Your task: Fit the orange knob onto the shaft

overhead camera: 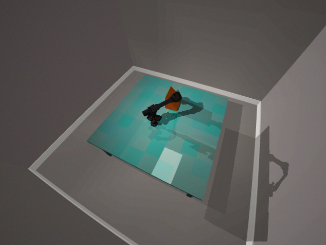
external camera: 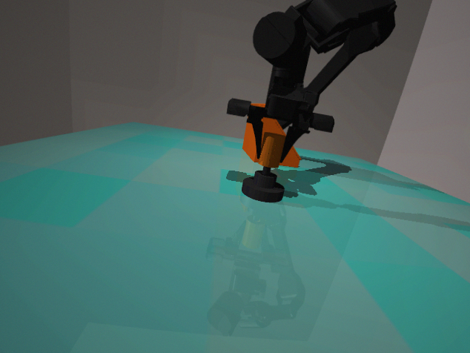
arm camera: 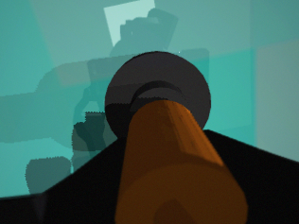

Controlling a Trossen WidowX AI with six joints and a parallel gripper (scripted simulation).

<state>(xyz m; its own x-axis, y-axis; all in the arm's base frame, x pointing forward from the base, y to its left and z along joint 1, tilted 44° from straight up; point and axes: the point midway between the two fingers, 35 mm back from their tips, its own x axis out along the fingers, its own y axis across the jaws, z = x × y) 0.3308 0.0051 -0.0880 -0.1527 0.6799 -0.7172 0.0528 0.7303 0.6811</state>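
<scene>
My gripper tip is now 20 mm below the orange knob. From my gripper tip the other things lie so: pedestal 40 mm below.
</scene>
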